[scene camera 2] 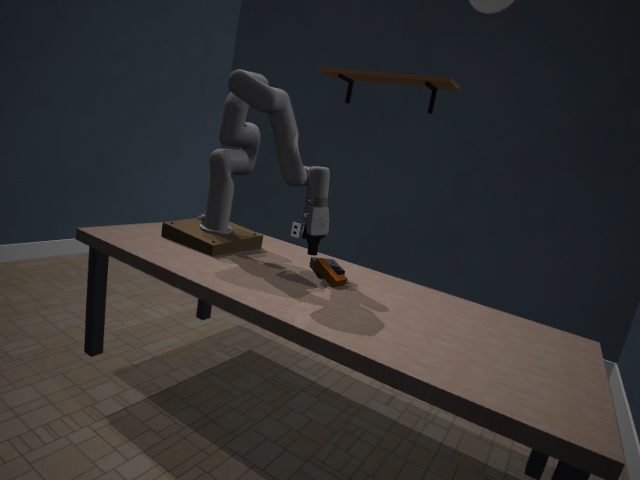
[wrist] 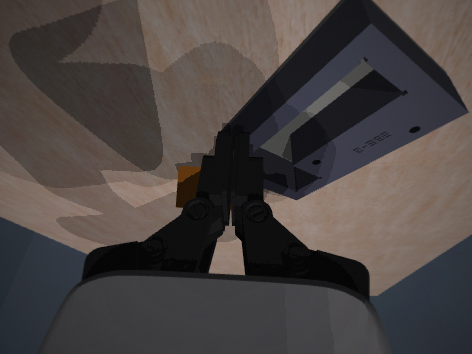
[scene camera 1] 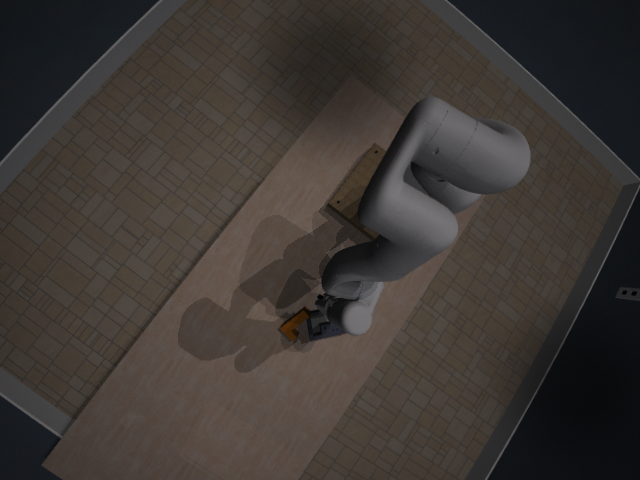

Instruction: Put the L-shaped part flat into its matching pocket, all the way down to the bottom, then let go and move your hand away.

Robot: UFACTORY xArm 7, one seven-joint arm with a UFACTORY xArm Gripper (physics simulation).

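Places are measured from the arm's base along level axes (x ahead, y right, z down), in centimetres.
Where they show: gripper, fingertip midpoint: [scene camera 2: 312, 254] [wrist: 234, 150]; arm's base at its link origin: [scene camera 2: 215, 229].
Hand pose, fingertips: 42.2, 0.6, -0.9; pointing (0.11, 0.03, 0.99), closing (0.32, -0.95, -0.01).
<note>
Things, the pixels of their top centre, and the offset from my fingertips, as dx, dy, dz. "spot": a spot on its surface instead. Level surfaces: height alone.
- orange L-shaped part at its top centre: [scene camera 1: 299, 326] [scene camera 2: 332, 261] +9.3, +4.6, -0.8
- dark blue-grey block at its top centre: [wrist: 319, 146] [scene camera 1: 328, 323] [scene camera 2: 327, 263] +4.6, -4.4, +2.8
- orange part at a spot on its surface: [wrist: 187, 183] spot: +3.7, +5.0, +0.8
- recessed pocket at a spot on its surface: [wrist: 345, 102] spot: +3.3, -6.4, +5.1
- long wooden table at its surface level: dz +6.5
The orange L-shaped part [scene camera 1: 293, 321] [scene camera 2: 330, 273] lies outside the pocket, beside one end of the dark blue-grey block [scene camera 1: 336, 330] [wrist: 380, 112]. Its L outline shows from above. In the wrist view, a small piece of the orange part [wrist: 187, 183] shows left of the fingers; the rest is hidden behind them. The block has a recessed pocket [wrist: 345, 102] in its top, with no orange part in it. My gripper [scene camera 2: 312, 252] [wrist: 234, 150] is shut and empty, fingertips pointing down, near the block's edge. In scene camera 1 the fingertips are hidden by the arm.
The block and part rest on the long wooden table [scene camera 1: 248, 408] [scene camera 2: 454, 351]. The arm's wooden base [scene camera 1: 356, 186] [scene camera 2: 206, 242] stands at the other end of the table. A wall shelf [scene camera 2: 392, 78] hangs high behind. The arm's shadow falls across the table around the part.
</note>
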